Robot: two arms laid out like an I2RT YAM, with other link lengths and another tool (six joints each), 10 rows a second.
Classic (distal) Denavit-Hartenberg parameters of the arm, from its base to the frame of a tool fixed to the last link. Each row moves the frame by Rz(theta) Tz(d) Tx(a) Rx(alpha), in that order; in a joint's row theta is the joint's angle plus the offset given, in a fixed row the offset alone. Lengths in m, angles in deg.
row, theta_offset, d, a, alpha
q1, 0, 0.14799, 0.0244, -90
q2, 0, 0, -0.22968, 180
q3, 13.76, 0, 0.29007, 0
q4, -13.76, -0.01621, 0.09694, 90
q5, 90, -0.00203, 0, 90
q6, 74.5, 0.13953, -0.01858, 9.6
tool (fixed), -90, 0.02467, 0, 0
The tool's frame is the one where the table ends.
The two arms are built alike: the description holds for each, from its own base.
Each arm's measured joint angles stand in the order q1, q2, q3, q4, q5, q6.
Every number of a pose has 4 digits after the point. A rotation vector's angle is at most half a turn.
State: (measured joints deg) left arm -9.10 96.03 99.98 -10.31 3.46 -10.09; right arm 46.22 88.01 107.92 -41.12 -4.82 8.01
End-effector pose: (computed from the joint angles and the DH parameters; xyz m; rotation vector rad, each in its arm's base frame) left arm 0.5806 -0.0822 0.4562 -1.4499 1.3192 -1.7635; right arm 0.3311 0.3865 0.4637 -1.8608 0.6696 -0.6724
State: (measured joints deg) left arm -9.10 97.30 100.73 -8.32 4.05 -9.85; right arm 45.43 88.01 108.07 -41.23 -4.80 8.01
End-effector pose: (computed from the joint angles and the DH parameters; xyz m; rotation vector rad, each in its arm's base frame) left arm 0.5861 -0.0849 0.4598 -1.4181 1.3153 -1.7841; right arm 0.3362 0.3816 0.4645 -1.8570 0.6831 -0.6819
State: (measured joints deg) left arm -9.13 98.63 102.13 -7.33 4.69 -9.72; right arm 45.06 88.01 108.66 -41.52 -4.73 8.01
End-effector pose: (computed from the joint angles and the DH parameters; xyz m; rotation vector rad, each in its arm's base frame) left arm 0.5908 -0.0879 0.4643 -1.3940 1.3157 -1.8021; right arm 0.3379 0.3784 0.4683 -1.8503 0.6886 -0.6888
